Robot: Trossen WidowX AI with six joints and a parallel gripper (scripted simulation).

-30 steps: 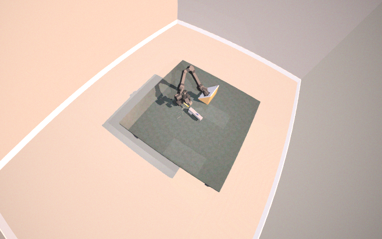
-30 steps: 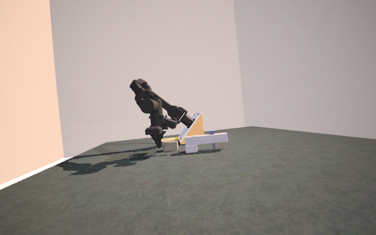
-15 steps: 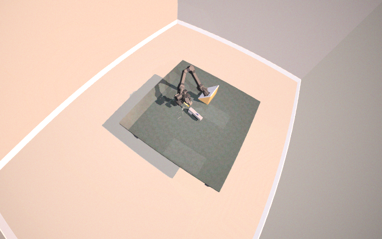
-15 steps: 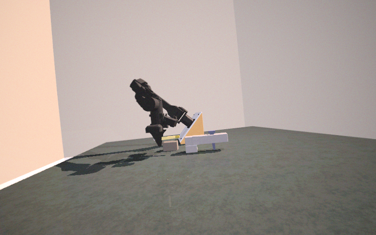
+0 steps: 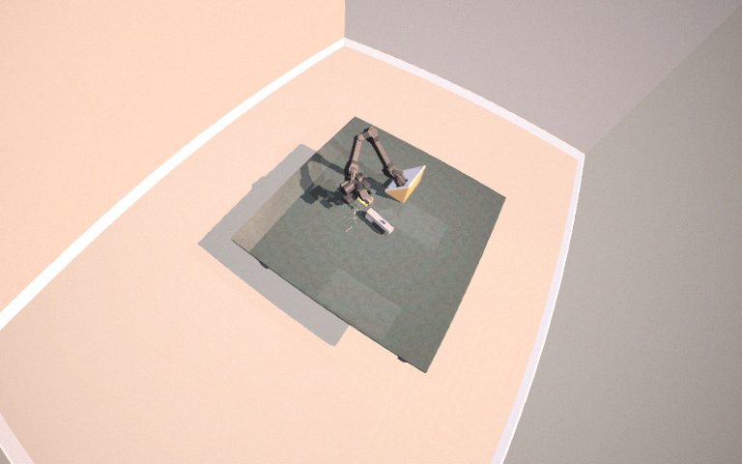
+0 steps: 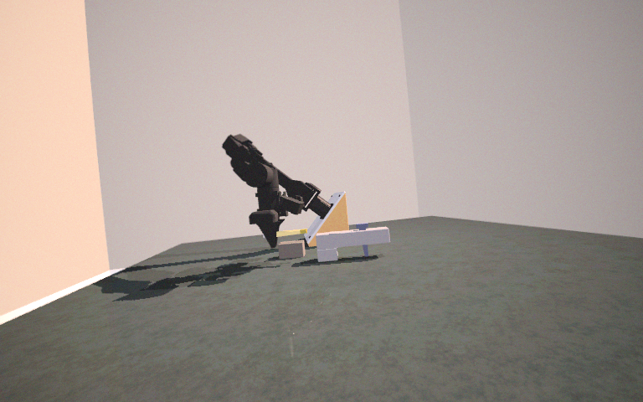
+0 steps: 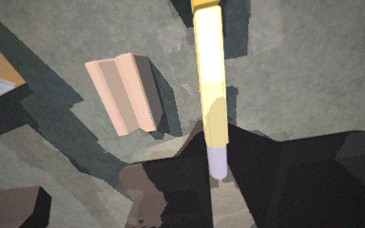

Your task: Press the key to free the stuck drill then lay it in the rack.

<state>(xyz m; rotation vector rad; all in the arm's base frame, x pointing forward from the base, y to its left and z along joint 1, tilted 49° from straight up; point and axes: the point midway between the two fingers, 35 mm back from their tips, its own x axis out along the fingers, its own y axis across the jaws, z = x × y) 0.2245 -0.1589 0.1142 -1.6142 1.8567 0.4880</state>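
Now: the drill 10 mm ahead of my gripper tip, 40 mm to the left of it and 30 mm above it. From my gripper tip the other things lie so: key 60 mm ahead, 230 mm to the left, 10 mm above; then rack 60 mm behind, 50 mm to the left, 20 mm below; then housing block 50 mm ahead, 190 mm to the left.
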